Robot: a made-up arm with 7 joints. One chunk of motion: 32 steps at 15 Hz.
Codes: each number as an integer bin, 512 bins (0 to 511) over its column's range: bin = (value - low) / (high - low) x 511, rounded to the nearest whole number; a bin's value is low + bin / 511 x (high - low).
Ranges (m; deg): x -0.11..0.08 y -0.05..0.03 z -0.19..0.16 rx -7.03..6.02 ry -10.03..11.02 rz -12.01..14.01
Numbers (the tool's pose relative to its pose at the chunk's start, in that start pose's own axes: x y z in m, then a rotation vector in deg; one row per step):
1: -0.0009 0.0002 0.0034 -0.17 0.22 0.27
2: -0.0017 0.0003 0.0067 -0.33 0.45 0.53
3: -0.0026 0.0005 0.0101 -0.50 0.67 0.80
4: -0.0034 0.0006 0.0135 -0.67 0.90 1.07
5: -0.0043 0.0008 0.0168 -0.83 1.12 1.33
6: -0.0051 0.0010 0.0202 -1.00 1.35 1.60
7: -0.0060 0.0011 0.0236 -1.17 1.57 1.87
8: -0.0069 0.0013 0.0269 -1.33 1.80 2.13
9: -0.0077 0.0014 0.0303 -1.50 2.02 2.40
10: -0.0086 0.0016 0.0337 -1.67 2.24 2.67
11: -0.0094 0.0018 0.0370 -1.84 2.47 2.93
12: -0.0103 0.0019 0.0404 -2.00 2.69 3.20
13: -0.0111 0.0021 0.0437 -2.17 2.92 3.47
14: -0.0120 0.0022 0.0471 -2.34 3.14 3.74
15: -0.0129 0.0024 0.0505 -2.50 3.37 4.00
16: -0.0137 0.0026 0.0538 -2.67 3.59 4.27
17: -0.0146 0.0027 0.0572 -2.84 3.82 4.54
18: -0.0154 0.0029 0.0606 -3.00 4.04 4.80
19: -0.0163 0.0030 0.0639 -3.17 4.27 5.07
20: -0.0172 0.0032 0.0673 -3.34 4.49 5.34
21: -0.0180 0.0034 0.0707 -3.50 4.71 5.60
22: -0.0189 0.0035 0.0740 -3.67 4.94 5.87
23: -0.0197 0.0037 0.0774 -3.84 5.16 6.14
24: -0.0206 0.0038 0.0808 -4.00 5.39 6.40
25: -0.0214 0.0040 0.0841 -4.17 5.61 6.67
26: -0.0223 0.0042 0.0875 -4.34 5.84 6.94
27: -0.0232 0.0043 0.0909 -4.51 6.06 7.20
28: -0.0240 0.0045 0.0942 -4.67 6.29 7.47
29: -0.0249 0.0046 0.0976 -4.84 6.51 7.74
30: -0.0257 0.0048 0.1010 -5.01 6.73 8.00
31: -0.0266 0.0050 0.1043 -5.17 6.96 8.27
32: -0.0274 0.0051 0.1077 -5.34 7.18 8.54
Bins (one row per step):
1: 293 321 282 269 249 241
2: 291 321 287 262 254 246
3: 289 323 292 256 260 252
4: 287 323 297 249 265 257
5: 284 324 302 243 271 262
6: 282 326 307 236 276 267
7: 280 326 312 229 282 273
8: 277 328 317 223 287 278
9: 275 328 322 217 293 283
10: 273 330 327 210 298 288
11: 271 331 331 203 303 293
12: 268 332 336 197 309 299
13: 266 333 341 190 314 304
14: 264 333 346 184 320 309
15: 261 335 351 177 325 314
16: 259 336 356 171 331 320
17: 257 337 361 164 336 325
18: 254 338 366 158 342 330
19: 252 339 371 151 347 335
20: 250 340 376 144 352 341
21: 247 341 381 138 358 346
22: 245 342 385 132 363 351
23: 243 343 390 125 369 356
24: 240 344 395 119 374 362
25: 238 345 400 112 380 367
26: 236 346 405 105 385 372
27: 233 347 410 99 391 377
28: 231 348 415 92 396 383
29: 229 349 420 86 402 388
30: 227 350 425 79 407 393
31: 224 351 430 73 412 398
32: 222 352 435 66 418 404

